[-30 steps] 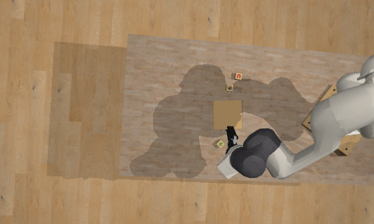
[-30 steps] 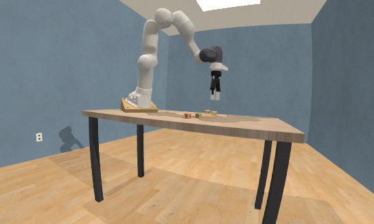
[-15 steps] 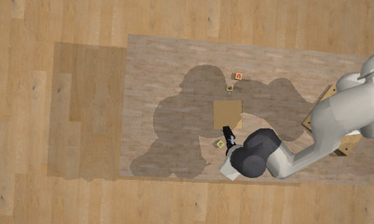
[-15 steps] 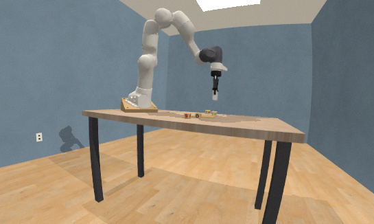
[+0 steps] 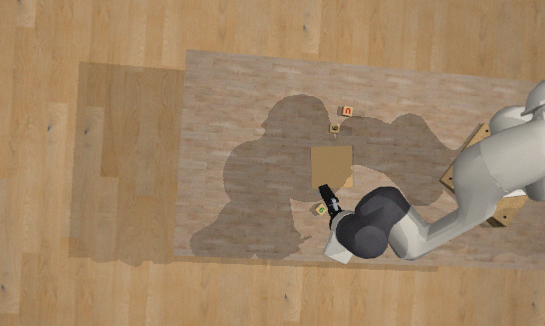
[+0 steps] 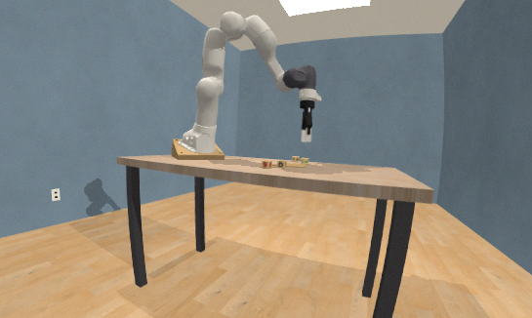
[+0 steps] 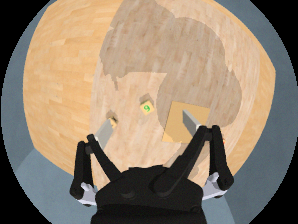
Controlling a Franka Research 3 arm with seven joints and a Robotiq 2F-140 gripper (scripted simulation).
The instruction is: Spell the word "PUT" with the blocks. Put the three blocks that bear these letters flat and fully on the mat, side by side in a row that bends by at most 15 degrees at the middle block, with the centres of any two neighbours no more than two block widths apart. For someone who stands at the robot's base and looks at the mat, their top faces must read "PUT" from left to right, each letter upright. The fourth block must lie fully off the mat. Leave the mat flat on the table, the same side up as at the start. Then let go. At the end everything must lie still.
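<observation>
Now: the green P block 110 mm below my hand. From my hand the other things lie so: T block (70 mm behind, 90 mm to the left, 110 mm below); block marked 6 (30 mm behind, 270 mm to the right, 110 mm below); tan mat (30 mm behind, 140 mm to the right, 120 mm below).
</observation>
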